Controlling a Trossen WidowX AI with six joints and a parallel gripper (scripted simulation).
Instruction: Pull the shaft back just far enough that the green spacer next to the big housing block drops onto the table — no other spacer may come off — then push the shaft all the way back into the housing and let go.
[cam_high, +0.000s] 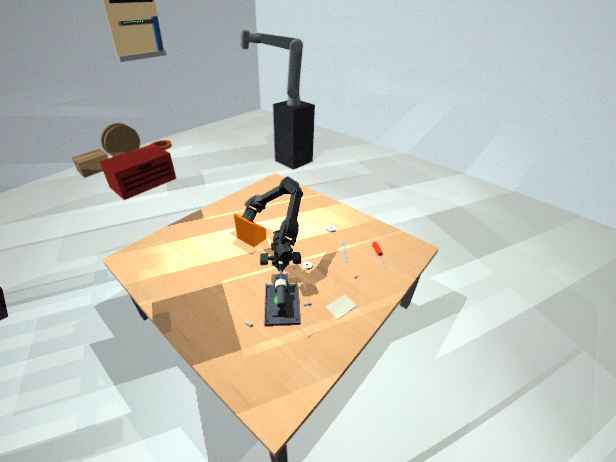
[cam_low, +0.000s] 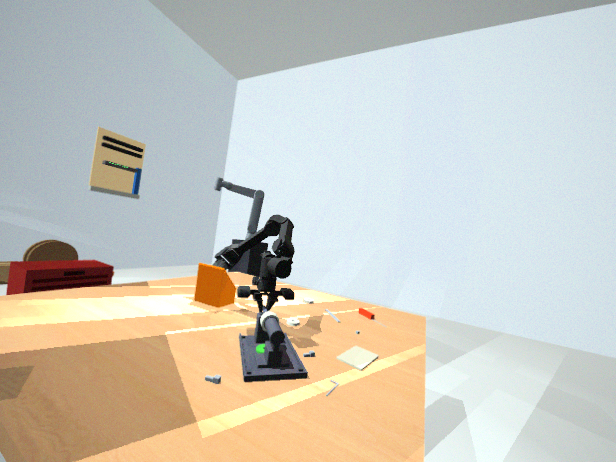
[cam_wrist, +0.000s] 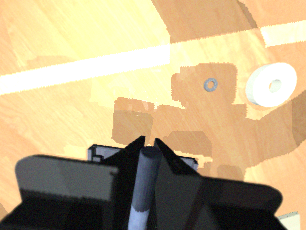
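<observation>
Right now my gripper tip is 50 mm short of the grey-blue shaft, 50 mm to the left of it and 30 mm below it. The rest, counted from my gripper tip: grey plate (320 mm ahead, 70 mm to the left, 40 mm below); white disc (80 mm behind, 470 mm to the left, 40 mm below); green spacer (100 mm ahead, 100 mm to the right, 40 mm below).
</observation>
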